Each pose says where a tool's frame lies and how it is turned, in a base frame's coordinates. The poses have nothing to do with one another.
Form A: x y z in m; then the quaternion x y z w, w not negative.
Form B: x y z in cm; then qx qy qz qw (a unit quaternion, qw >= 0). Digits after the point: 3 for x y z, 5 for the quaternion.
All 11 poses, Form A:
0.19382 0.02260 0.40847 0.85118 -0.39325 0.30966 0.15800
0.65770 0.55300 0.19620 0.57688 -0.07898 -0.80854 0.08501
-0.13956 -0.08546 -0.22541 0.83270 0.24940 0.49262 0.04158
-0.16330 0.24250 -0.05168 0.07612 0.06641 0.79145 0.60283
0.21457 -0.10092 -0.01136 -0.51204 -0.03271 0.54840 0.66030
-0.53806 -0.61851 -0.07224 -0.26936 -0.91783 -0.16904 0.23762
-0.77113 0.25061 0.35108 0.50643 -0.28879 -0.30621 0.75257
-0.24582 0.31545 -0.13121 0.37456 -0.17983 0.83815 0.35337
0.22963 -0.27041 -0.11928 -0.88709 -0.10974 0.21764 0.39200
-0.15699 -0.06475 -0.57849 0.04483 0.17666 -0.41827 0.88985
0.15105 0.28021 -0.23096 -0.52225 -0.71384 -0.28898 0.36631
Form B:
19.382 2.260 40.847 0.85118 -0.39325 0.30966 0.15800
65.770 55.300 19.620 0.57688 -0.07898 -0.80854 0.08501
-13.956 -8.546 -22.541 0.83270 0.24940 0.49262 0.04158
-16.330 24.250 -5.168 0.07612 0.06641 0.79145 0.60283
21.457 -10.092 -1.136 -0.51204 -0.03271 0.54840 0.66030
-53.806 -61.851 -7.224 -0.26936 -0.91783 -0.16904 0.23762
-77.113 25.061 35.108 0.50643 -0.28879 -0.30621 0.75257
-24.582 31.545 -13.121 0.37456 -0.17983 0.83815 0.35337
22.963 -27.041 -11.928 -0.88709 -0.10974 0.21764 0.39200
-15.699 -6.475 -57.849 0.04483 0.17666 -0.41827 0.88985
15.105 28.021 -23.096 -0.52225 -0.71384 -0.28898 0.36631

